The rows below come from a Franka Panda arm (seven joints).
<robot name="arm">
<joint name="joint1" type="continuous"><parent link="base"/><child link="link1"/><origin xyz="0 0 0.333" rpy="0 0 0"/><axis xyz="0 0 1"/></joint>
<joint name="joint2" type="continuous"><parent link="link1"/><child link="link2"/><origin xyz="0 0 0" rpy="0 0 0"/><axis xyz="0 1 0"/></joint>
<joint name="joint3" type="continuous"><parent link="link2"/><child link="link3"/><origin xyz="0 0 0.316" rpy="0 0 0"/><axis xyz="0 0 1"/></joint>
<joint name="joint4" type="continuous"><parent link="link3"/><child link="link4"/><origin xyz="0.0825 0 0" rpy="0 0 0"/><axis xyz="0 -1 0"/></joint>
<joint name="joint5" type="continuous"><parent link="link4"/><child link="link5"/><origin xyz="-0.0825 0 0.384" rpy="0 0 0"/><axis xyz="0 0 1"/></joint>
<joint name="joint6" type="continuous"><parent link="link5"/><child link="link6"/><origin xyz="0 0 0" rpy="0 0 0"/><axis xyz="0 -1 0"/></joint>
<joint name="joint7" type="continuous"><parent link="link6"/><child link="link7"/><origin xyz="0.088 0 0" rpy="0 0 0"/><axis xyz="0 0 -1"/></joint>
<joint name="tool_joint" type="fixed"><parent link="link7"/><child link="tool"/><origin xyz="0 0 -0.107" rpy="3.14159 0 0"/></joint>
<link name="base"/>
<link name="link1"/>
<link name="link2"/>
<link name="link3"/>
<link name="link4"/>
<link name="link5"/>
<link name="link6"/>
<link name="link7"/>
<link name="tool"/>
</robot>
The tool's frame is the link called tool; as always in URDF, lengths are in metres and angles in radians. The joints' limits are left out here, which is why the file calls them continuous.
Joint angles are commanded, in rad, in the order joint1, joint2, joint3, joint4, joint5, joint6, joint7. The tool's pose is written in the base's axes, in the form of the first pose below.
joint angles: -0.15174, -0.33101, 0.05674, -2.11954, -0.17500, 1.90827, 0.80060
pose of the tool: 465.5 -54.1 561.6 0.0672 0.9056 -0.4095 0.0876
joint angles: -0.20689, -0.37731, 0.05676, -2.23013, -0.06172, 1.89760, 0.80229
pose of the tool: 439.6 -68.8 526.5 0.0308 0.8912 -0.4513 0.0336
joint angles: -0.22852, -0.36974, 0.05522, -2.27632, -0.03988, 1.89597, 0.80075
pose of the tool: 432.6 -77.0 500.7 0.0292 0.8855 -0.4638 0.0035
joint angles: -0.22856, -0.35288, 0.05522, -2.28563, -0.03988, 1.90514, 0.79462
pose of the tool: 434.8 -77.5 489.7 0.0312 0.8870 -0.4607 -0.0048
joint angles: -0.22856, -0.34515, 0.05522, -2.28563, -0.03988, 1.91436, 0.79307
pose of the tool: 437.0 -77.9 487.1 0.0308 0.8875 -0.4598 -0.0042
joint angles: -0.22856, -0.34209, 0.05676, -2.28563, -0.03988, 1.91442, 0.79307
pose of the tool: 437.6 -77.3 485.7 0.0314 0.8878 -0.4591 -0.0056
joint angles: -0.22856, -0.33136, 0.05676, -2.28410, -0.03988, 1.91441, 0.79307
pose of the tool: 439.4 -77.7 481.6 0.0325 0.8878 -0.4589 -0.0101
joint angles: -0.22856, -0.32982, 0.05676, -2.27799, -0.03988, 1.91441, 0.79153
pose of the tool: 440.7 -77.9 483.8 0.0317 0.8882 -0.4583 -0.0079
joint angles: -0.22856, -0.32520, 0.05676, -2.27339, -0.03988, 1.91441, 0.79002
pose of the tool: 442.2 -78.2 483.9 0.0316 0.8886 -0.4575 -0.0080
